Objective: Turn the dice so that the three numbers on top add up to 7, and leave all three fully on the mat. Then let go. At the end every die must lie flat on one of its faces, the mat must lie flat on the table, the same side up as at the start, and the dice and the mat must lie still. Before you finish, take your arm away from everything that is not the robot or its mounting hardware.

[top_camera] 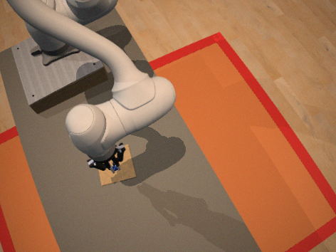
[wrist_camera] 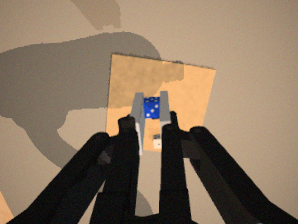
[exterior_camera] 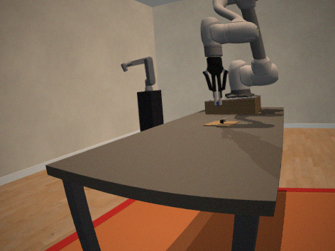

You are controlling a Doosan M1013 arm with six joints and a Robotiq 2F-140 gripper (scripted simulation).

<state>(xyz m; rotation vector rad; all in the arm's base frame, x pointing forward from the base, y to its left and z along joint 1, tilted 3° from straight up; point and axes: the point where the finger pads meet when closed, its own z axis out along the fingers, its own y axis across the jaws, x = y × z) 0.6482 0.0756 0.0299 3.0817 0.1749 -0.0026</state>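
Right now my hand is 50 mm past the black die, 10 mm to the left of it and 120 mm above it. Round my hand: tan mat 50 mm behind, 10 mm to the right, 130 mm below; then white die 90 mm behind, 10 mm to the right, 120 mm below; then blue die 30 mm below.
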